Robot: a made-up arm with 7 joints. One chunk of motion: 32 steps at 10 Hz.
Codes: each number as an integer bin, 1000 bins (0 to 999) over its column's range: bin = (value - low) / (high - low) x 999, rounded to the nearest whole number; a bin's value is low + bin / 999 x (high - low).
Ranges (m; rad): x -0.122..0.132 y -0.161..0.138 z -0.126..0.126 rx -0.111..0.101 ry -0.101..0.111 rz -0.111..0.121
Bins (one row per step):
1: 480 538 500 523 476 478
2: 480 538 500 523 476 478
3: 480 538 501 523 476 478
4: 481 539 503 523 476 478
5: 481 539 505 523 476 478
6: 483 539 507 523 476 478
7: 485 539 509 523 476 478
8: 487 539 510 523 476 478
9: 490 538 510 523 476 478
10: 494 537 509 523 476 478
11: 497 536 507 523 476 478
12: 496 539 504 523 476 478
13: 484 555 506 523 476 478
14: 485 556 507 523 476 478
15: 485 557 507 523 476 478
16: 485 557 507 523 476 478
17: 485 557 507 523 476 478
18: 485 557 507 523 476 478
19: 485 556 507 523 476 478
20: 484 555 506 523 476 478
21: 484 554 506 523 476 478
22: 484 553 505 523 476 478
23: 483 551 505 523 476 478
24: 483 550 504 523 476 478
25: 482 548 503 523 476 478
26: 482 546 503 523 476 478
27: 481 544 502 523 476 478
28: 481 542 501 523 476 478
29: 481 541 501 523 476 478
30: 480 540 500 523 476 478
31: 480 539 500 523 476 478
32: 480 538 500 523 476 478
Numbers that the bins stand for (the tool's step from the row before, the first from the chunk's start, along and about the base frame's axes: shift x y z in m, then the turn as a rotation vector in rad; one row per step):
1: 0.00004 0.00002 0.00013 -0.00001 0.00001 0.00001
2: 0.00004 0.00002 0.00013 -0.00001 0.00001 0.00001
3: 0.00004 0.00002 0.00038 -0.00001 0.00001 0.00001
4: 0.00030 0.00032 0.00088 -0.00001 0.00001 0.00001
5: 0.00030 0.00032 0.00139 -0.00001 0.00001 0.00001
6: 0.00080 0.00032 0.00189 -0.00001 0.00001 0.00001
7: 0.00131 0.00032 0.00240 -0.00001 0.00001 0.00001
8: 0.00182 0.00032 0.00265 -0.00001 0.00001 0.00001
9: 0.00258 0.00002 0.00265 -0.00001 0.00001 0.00001
10: 0.00360 -0.00028 0.00240 -0.00001 0.00001 0.00001
11: 0.00436 -0.00058 0.00189 -0.00001 0.00001 0.00001
12: 0.00411 0.00032 0.00114 -0.00001 0.00001 0.00001
13: 0.00106 0.00511 0.00164 -0.00001 0.00001 0.00001
14: 0.00131 0.00541 0.00189 -0.00001 0.00001 0.00001
15: 0.00131 0.00571 0.00189 -0.00001 0.00001 0.00001
16: 0.00131 0.00571 0.00189 -0.00001 0.00001 0.00001
17: 0.00131 0.00571 0.00189 -0.00001 0.00001 0.00001
18: 0.00131 0.00571 0.00189 -0.00001 0.00001 0.00001
19: 0.00131 0.00541 0.00189 -0.00001 0.00001 0.00001
20: 0.00106 0.00511 0.00164 -0.00001 0.00001 0.00001
21: 0.00106 0.00481 0.00164 -0.00001 0.00001 0.00001
22: 0.00106 0.00451 0.00139 -0.00001 0.00001 0.00001
23: 0.00080 0.00391 0.00139 -0.00001 0.00001 0.00001
24: 0.00080 0.00361 0.00114 -0.00001 0.00001 0.00001
25: 0.00055 0.00302 0.00088 -0.00001 0.00001 0.00001
26: 0.00055 0.00242 0.00088 -0.00001 0.00001 0.00001
27: 0.00030 0.00182 0.00063 -0.00001 0.00001 0.00001
28: 0.00030 0.00122 0.00038 -0.00001 0.00001 0.00001
29: 0.00030 0.00092 0.00038 -0.00001 0.00001 0.00001
30: 0.00004 0.00062 0.00013 -0.00001 0.00001 0.00001
31: 0.00004 0.00032 0.00013 -0.00001 0.00001 0.00001
32: 0.00004 0.00002 0.00013 -0.00001 0.00001 0.00001

